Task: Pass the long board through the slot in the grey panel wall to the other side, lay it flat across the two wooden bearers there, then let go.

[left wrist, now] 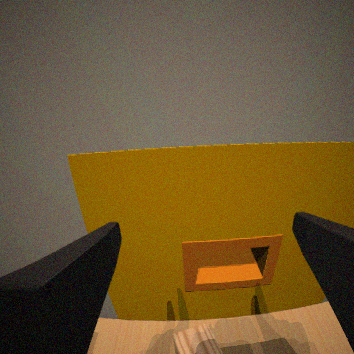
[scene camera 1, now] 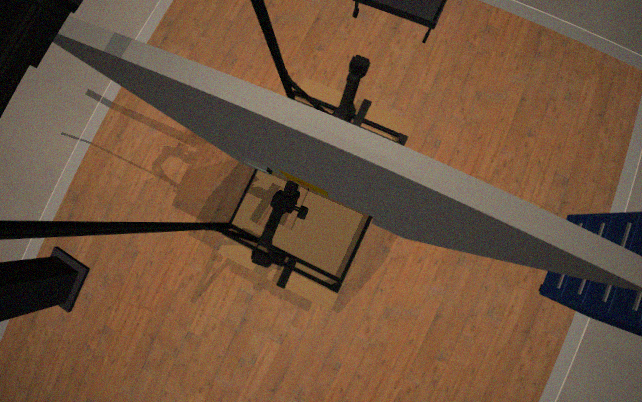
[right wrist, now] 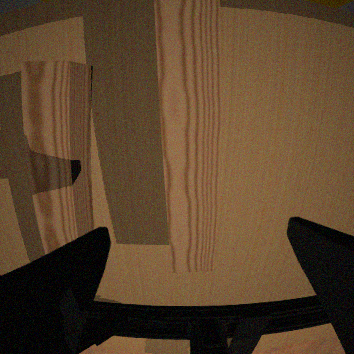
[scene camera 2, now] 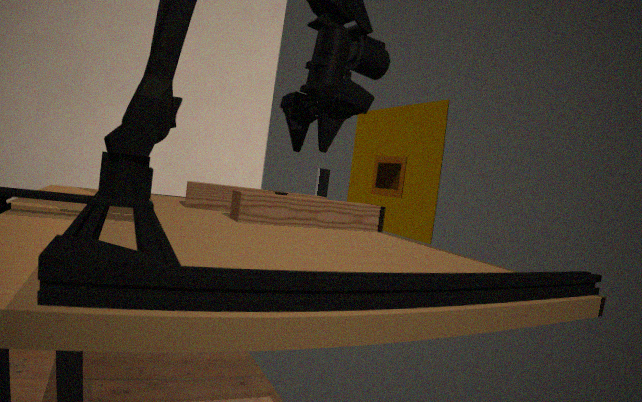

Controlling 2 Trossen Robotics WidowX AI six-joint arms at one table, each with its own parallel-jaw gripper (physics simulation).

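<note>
The long striped wooden board [scene camera 2: 307, 210] [right wrist: 187, 140] lies on the table at the right arm's side of the grey panel wall [scene camera 1: 310, 135] [scene camera 2: 530, 150] [left wrist: 175, 75]. Its far end leaves the top of the right wrist view. My right gripper [scene camera 2: 310, 150] [right wrist: 199, 232] is open and empty above it. The slot's orange frame [scene camera 2: 375, 177] [left wrist: 189, 270] is set in a yellow plate [scene camera 1: 305, 184] [scene camera 2: 415, 127] [left wrist: 200, 190]. My left gripper [left wrist: 208, 227] is open and empty, facing the slot from the other side. Part of a striped wooden piece [left wrist: 192, 337], seemingly a bearer, shows low there.
A second striped wooden piece [scene camera 2: 207, 194] [right wrist: 45, 110] lies beside the board, apart from it. A small dark upright piece [scene camera 2: 324, 182] stands behind them. The table [scene camera 2: 300, 250] [right wrist: 285, 140] has a black rail [scene camera 2: 320, 290] along its edge. Blue bins [scene camera 1: 575, 295] show at the far right.
</note>
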